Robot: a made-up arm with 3 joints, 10 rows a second.
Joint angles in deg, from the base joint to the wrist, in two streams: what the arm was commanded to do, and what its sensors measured. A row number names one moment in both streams.
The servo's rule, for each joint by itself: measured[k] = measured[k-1] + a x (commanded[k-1-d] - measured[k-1]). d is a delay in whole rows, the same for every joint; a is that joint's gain. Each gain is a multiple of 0.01, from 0.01 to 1. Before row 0 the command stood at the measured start. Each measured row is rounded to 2 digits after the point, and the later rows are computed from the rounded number. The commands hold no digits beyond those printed.
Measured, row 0:
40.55 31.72 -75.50
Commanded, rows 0 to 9:
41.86 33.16 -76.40
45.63 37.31 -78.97
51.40 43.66 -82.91
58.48 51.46 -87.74
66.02 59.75 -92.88
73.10 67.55 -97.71
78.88 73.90 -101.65
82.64 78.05 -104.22
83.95 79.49 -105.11
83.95 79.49 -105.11
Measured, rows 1 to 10:
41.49 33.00 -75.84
44.47 36.84 -77.03
49.46 42.91 -79.26
55.95 50.52 -82.48
63.20 58.73 -86.43
70.33 66.58 -90.72
76.49 73.09 -94.87
80.92 77.50 -98.42
83.10 79.27 -100.96
83.71 79.47 -102.54
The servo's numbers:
d 0
a 0.72 0.89 0.38

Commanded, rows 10 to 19:
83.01 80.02 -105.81
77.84 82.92 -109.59
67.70 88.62 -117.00
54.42 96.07 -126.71
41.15 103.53 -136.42
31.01 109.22 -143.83
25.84 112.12 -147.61
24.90 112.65 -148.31
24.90 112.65 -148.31
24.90 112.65 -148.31
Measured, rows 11 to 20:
83.21 79.96 -103.78
79.34 82.59 -105.99
70.96 87.96 -110.17
59.05 95.18 -116.46
46.16 102.61 -124.04
35.25 108.49 -131.56
28.47 111.72 -137.66
25.90 112.55 -141.71
25.18 112.64 -144.22
24.98 112.65 -145.77

